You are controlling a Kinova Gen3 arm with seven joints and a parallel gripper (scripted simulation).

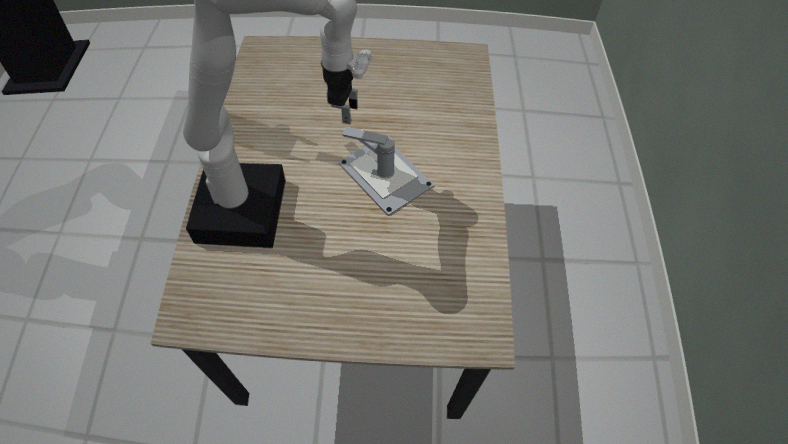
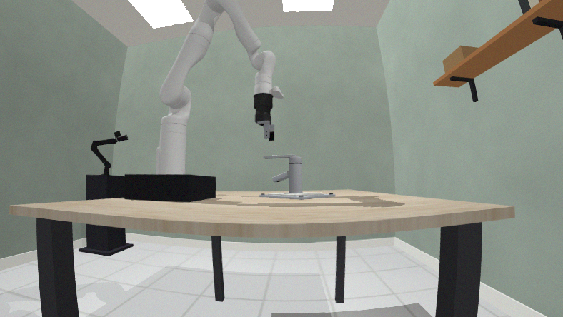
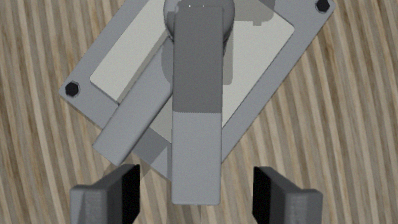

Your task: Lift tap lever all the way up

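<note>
The lever lies 9 cm below my hand, 4 cm ahead of it and 1 cm to the right of it. From my hand the other things lie so: plate (23 cm below, 10 cm ahead, 3 cm to the right); grey tap (13 cm below, 7 cm ahead).
</note>
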